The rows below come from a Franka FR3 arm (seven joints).
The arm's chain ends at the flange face. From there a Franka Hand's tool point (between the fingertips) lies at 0.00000 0.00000 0.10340 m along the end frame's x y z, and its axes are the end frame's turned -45 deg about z.
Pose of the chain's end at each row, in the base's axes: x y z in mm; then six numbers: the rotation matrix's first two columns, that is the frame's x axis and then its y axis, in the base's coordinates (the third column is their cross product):
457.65 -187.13 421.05 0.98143 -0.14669 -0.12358 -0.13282 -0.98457 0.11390
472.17 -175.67 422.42 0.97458 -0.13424 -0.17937 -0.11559 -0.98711 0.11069
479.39 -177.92 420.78 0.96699 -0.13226 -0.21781 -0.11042 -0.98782 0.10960
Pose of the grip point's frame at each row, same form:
443.34 -196.99 319.12 0.78789 0.59247 -0.16792 0.60006 -0.79992 -0.00684
452.33 -184.68 321.34 0.77087 0.60307 -0.20510 0.60740 -0.79291 -0.04856
455.64 -186.39 320.50 0.76184 0.60497 -0.23151 0.60569 -0.79202 -0.07652

